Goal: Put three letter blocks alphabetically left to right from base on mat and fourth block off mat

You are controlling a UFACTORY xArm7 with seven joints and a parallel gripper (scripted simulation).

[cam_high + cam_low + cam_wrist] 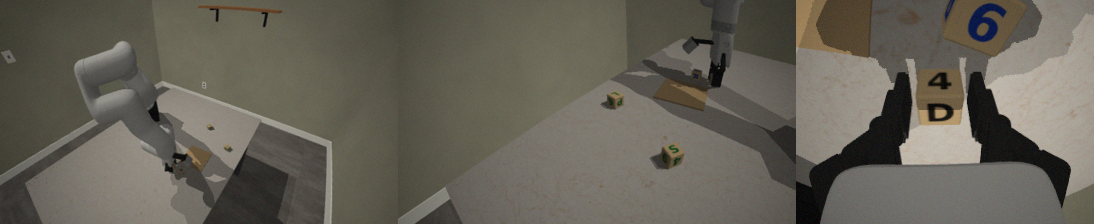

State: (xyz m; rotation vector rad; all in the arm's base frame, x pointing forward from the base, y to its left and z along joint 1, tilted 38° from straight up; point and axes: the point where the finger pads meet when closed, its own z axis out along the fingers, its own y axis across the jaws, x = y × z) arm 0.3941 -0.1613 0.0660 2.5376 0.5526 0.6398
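My gripper is now 130 mm to the right of the tan mat, 80 mm short of it and 20 mm above it. Round my hand: wooden block: 390 mm to the left, 30 mm ahead, 10 mm below.
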